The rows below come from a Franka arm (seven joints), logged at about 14 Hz.
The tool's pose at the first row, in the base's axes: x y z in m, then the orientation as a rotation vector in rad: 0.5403 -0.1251 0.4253 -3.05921 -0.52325 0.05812
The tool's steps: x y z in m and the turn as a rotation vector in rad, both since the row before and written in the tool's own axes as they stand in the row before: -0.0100 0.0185 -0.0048 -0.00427 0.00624 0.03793; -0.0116 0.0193 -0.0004 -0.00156 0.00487 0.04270; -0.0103 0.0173 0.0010 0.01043 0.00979 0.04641; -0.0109 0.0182 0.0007 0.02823 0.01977 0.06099; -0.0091 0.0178 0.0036 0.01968 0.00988 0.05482; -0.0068 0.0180 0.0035 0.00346 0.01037 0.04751; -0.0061 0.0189 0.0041 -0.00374 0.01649 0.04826
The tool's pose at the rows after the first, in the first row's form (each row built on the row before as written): 0.5372 -0.1460 0.4296 -3.07259 -0.46565 0.04861; 0.5318 -0.1679 0.4296 -3.08342 -0.40005 0.04189; 0.5262 -0.1872 0.4282 -3.08115 -0.32680 0.02993; 0.5193 -0.2072 0.4268 -3.06044 -0.22947 0.00605; 0.5129 -0.2259 0.4219 -3.04541 -0.14399 -0.00374; 0.5078 -0.2441 0.4167 -3.04397 -0.07080 -0.01590; 0.5026 -0.2628 0.4107 -3.04774 0.00391 -0.03760
